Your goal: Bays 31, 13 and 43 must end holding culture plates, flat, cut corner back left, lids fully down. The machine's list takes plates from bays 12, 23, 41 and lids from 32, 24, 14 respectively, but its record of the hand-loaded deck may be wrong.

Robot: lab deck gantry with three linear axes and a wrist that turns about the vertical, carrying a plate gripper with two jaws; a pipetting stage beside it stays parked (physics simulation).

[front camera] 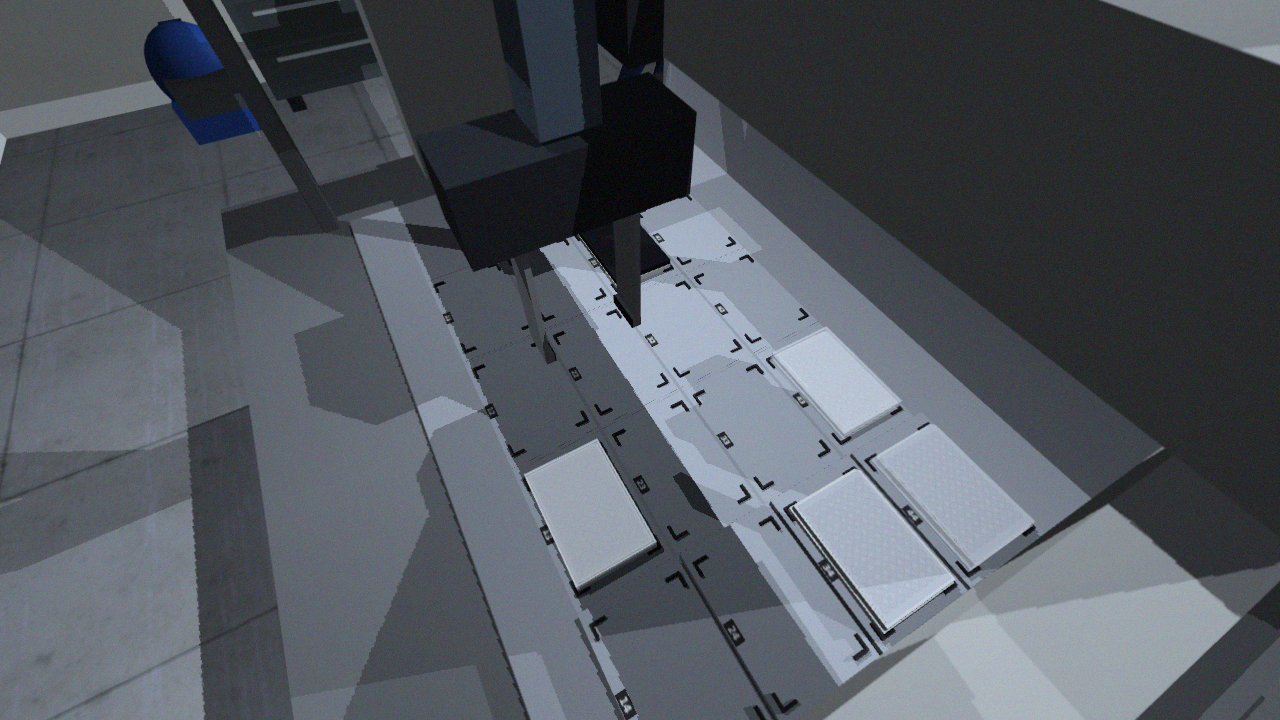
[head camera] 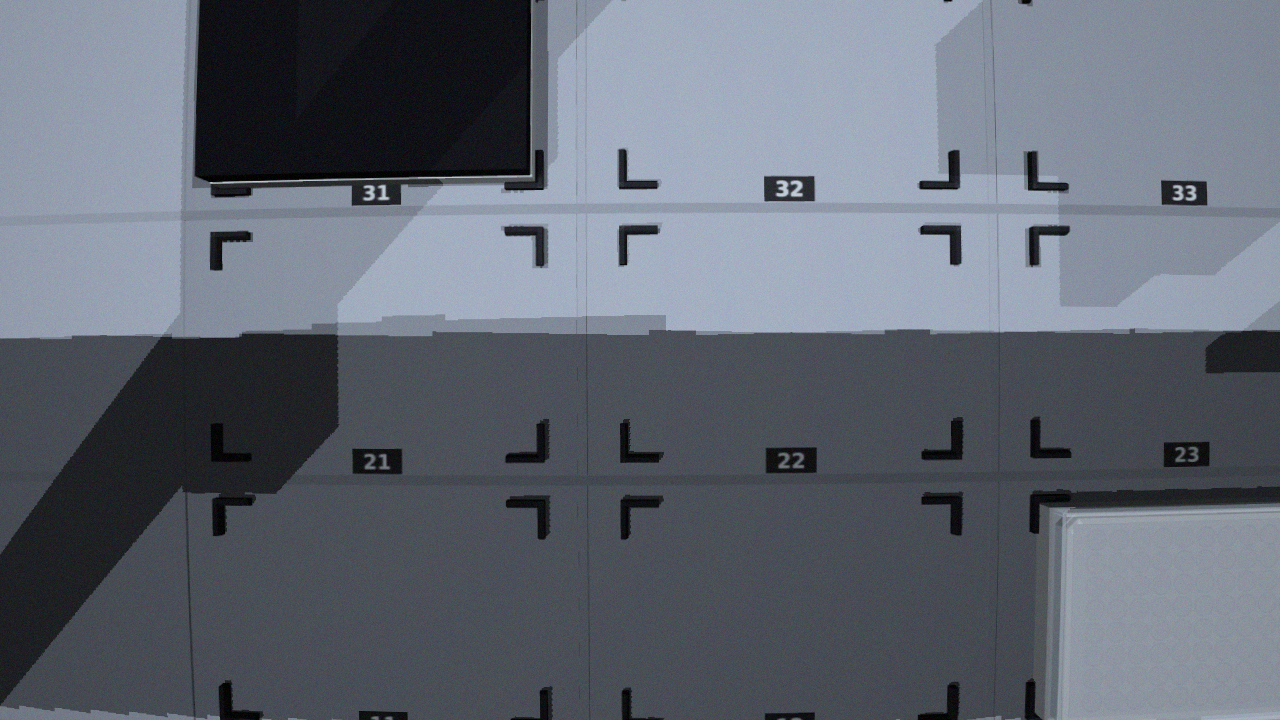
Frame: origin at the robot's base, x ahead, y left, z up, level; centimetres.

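Where they show: gripper, between the fingertips: (front camera: 586,330); robot's base, origin of its link: (front camera: 436,286) (head camera: 231,711).
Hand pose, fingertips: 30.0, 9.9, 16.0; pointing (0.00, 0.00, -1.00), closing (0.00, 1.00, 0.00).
Observation:
Things, the pixels of their top centre, and the offset from my fingertips, as dx, dy, dz. "spot": a spot on its surface instead.
- black-topped plate, centre of its top: (head camera: 358,59) (front camera: 622,242) -23.6, +15.7, -14.3
- white plate, centre of its top: (head camera: 1219,619) (front camera: 587,506) +9.2, -5.7, -14.4
- pale plate, centre of its top: (front camera: 835,375) +9.2, +26.5, -14.4
- bay 34, a spot on its surface: (front camera: 875,548) spot: +26.3, +15.6, -13.1
- bay 44, a spot on its surface: (front camera: 955,495) spot: +26.3, +26.1, -13.1
My gripper (front camera: 590,341) is open and empty, its two jaws hanging apart above the second row, around bays 21 and 22. A black-topped plate (front camera: 629,243) (head camera: 362,89) lies flat in bay 31, a pale edge showing beneath it. A white plate (front camera: 590,514) (head camera: 1172,617) lies in bay 13; faint well circles show through its top in the head view. A pale plate (front camera: 836,383) lies flat in bay 43. Plates with a fine well pattern lie in bay 34 (front camera: 875,548) and bay 44 (front camera: 955,495). Bay 41 is partly behind the gripper; no plate shows on its visible part.
Bays 12, 21, 22, 32, 33 and 42 show corner marks and no plate. A dark panel (front camera: 1029,179) borders the deck on the right. A slanting dark post (front camera: 268,125) stands at the back left, with a blue object (front camera: 183,49) behind it.

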